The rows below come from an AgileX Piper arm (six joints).
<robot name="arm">
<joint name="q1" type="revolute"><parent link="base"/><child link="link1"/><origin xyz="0 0 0.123" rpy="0 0 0"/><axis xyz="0 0 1"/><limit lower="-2.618" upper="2.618"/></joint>
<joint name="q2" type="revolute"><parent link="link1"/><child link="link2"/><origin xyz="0 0 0" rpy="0 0 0"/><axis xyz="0 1 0"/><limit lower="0" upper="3.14"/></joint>
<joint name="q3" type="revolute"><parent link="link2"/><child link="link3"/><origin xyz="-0.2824 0 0.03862" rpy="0 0 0"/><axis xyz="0 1 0"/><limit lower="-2.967" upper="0"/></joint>
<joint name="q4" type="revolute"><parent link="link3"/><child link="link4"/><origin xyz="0.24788 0 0.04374" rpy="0 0 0"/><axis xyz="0.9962 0 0.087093"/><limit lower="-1.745" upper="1.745"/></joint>
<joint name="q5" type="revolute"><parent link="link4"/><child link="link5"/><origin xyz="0 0 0" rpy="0 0 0"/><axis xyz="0 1 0"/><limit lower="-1.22" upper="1.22"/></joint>
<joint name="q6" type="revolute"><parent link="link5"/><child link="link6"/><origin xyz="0.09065 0 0.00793" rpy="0 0 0"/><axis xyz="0.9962 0 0.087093"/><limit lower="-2.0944" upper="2.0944"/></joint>
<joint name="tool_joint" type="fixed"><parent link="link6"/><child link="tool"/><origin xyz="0 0 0" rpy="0 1.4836 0"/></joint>
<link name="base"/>
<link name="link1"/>
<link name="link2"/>
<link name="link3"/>
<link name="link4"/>
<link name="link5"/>
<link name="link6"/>
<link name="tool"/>
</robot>
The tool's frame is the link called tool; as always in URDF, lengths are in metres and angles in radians.
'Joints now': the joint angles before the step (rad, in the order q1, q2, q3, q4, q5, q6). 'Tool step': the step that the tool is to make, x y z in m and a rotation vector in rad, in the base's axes. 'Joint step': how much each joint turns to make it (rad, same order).
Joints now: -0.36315, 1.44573, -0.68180, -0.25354, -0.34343, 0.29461
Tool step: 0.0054, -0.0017, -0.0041, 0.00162, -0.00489, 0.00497
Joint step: -0.00089, 0.02974, -0.00929, -0.00182, -0.02531, 0.00066
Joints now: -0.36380, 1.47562, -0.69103, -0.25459, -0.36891, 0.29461
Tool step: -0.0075, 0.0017, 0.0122, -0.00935, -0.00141, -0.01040
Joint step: 0.00027, -0.05442, -0.00103, 0.00094, 0.05256, -0.00082
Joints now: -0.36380, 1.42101, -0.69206, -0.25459, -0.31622, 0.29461
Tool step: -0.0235, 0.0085, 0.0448, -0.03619, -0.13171, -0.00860
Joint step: 0.00012, -0.16710, -0.00001, -0.00846, 0.03023, 0.02526
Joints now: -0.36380, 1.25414, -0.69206, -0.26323, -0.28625, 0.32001
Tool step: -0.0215, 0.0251, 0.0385, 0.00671, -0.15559, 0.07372
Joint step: 0.05596, -0.14949, -0.00013, -0.08333, -0.00698, 0.13499
